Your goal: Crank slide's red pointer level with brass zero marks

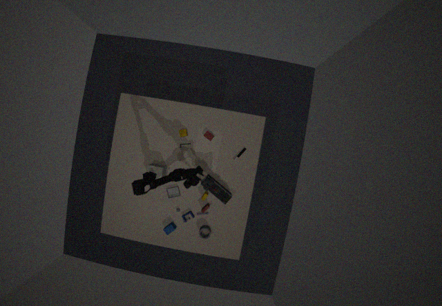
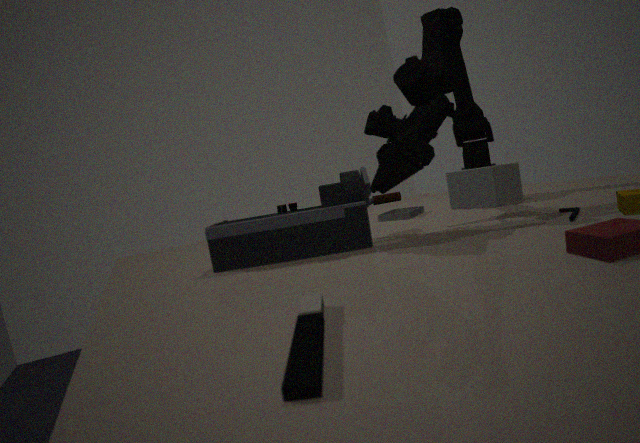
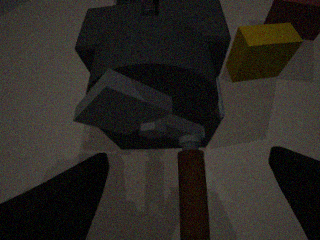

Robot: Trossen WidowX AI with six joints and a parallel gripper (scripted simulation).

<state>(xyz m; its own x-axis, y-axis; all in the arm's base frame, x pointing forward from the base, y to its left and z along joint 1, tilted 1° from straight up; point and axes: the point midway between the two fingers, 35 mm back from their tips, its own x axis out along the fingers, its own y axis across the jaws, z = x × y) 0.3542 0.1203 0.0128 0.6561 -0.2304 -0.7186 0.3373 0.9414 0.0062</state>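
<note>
The brown crank handle is 2 cm behind my gripper tip and 1 cm below it. From my gripper tip the other things lie so: red pointer (14 cm ahead, 3 cm to the right); grey plate (18 cm behind, 21 cm to the right, 8 cm below); blue piece (10 cm behind, 52 cm to the right, 6 cm below).
</note>
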